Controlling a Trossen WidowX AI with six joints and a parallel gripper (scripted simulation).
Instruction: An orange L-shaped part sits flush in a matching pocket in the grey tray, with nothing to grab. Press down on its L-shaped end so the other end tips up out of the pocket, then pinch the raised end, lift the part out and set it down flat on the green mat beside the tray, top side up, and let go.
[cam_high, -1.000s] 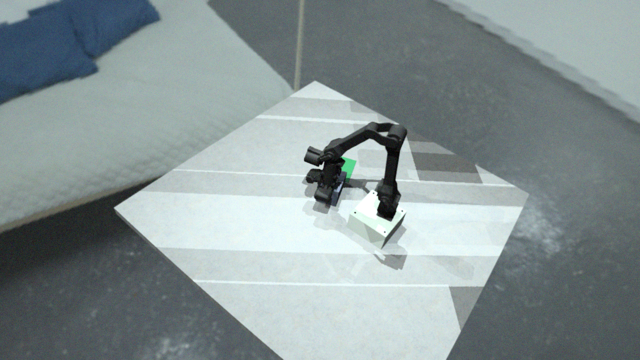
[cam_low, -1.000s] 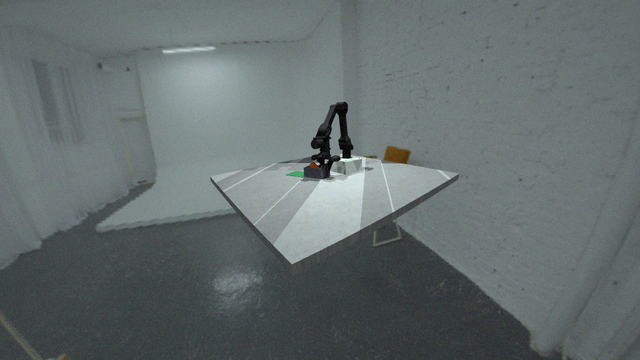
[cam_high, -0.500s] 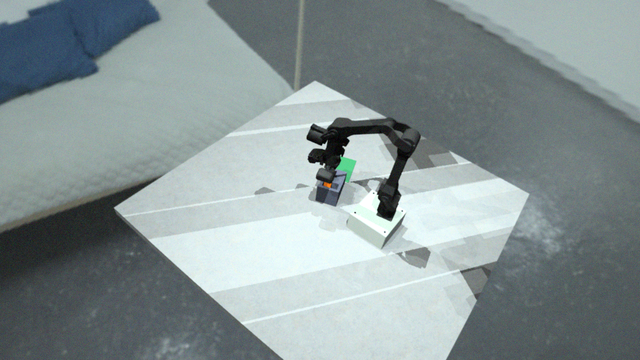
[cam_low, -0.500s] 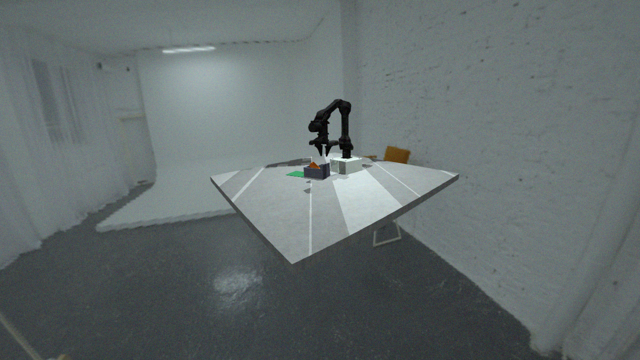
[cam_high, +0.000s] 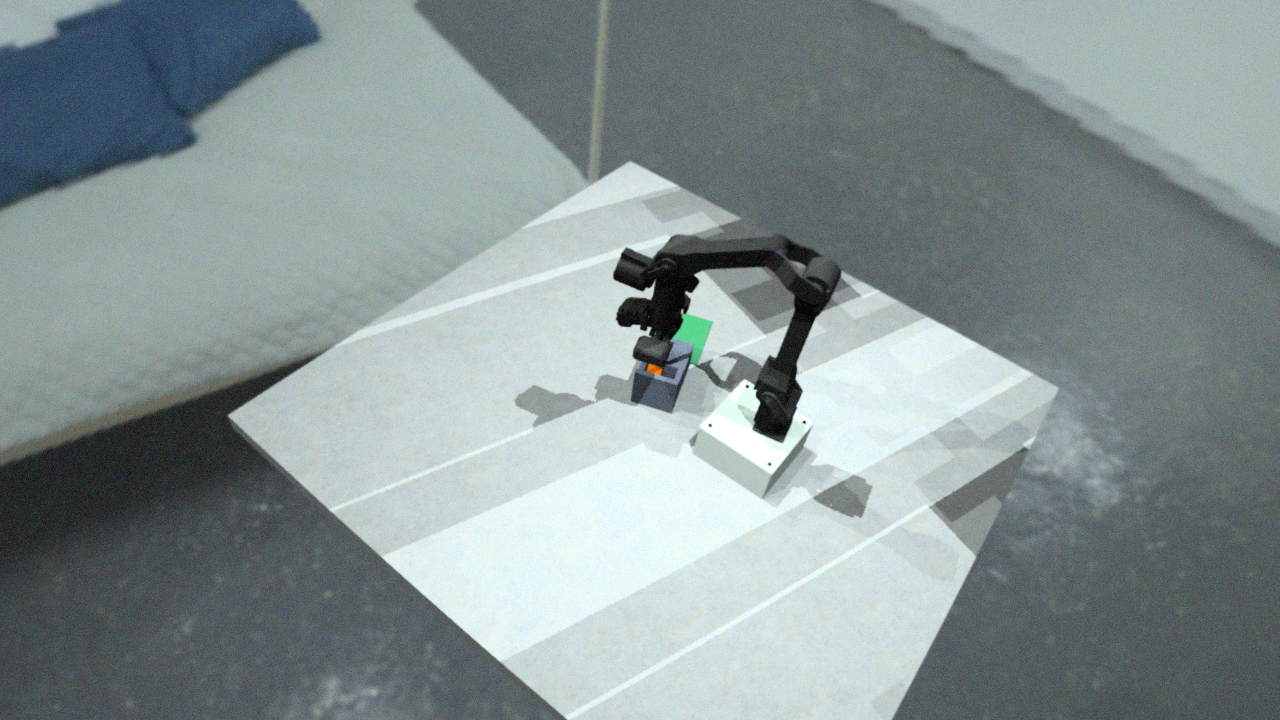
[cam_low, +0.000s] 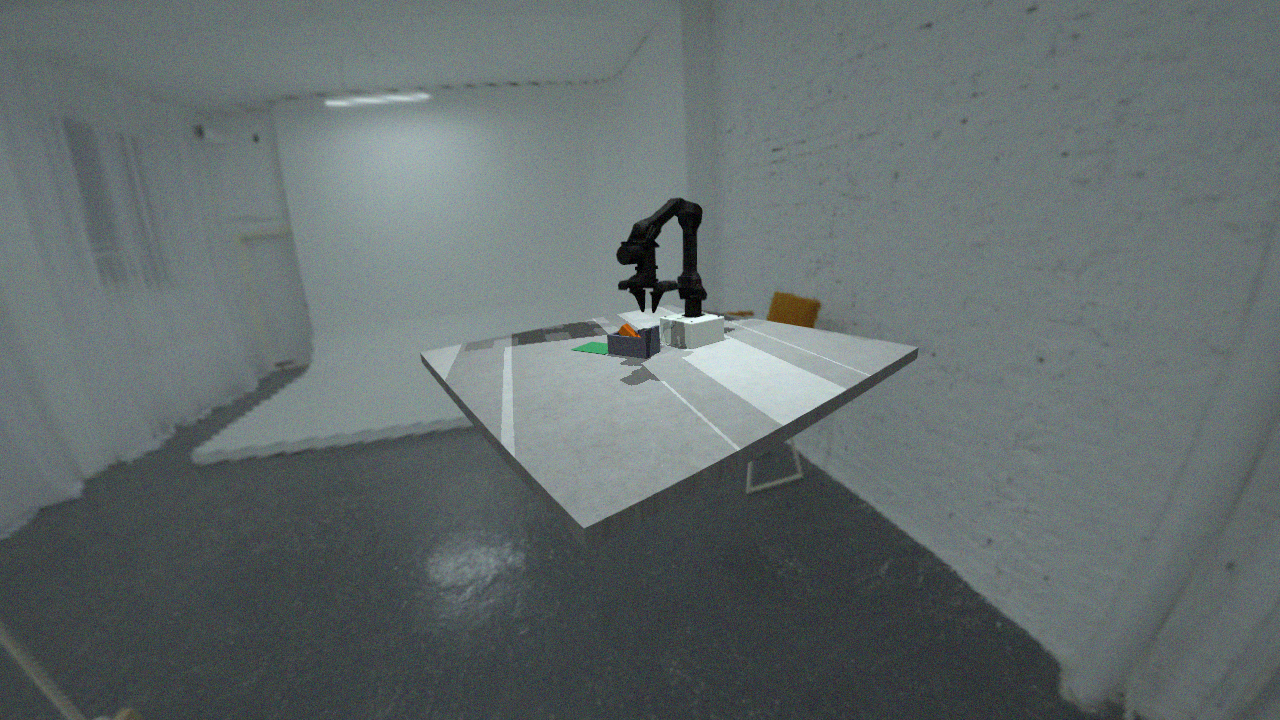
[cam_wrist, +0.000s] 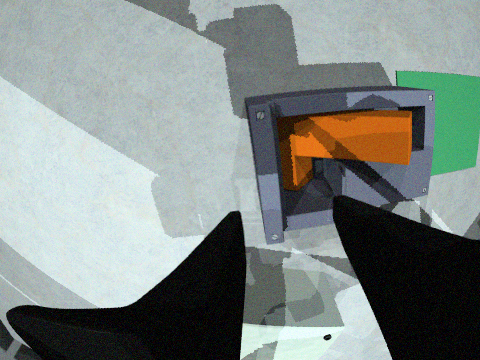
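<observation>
The orange L-shaped part lies 40 mm to the right of my gripper tip and 100 mm below it. From my gripper tip the other things lie so: green mat (20 mm ahead, 220 mm to the right, 160 mm below).
</observation>
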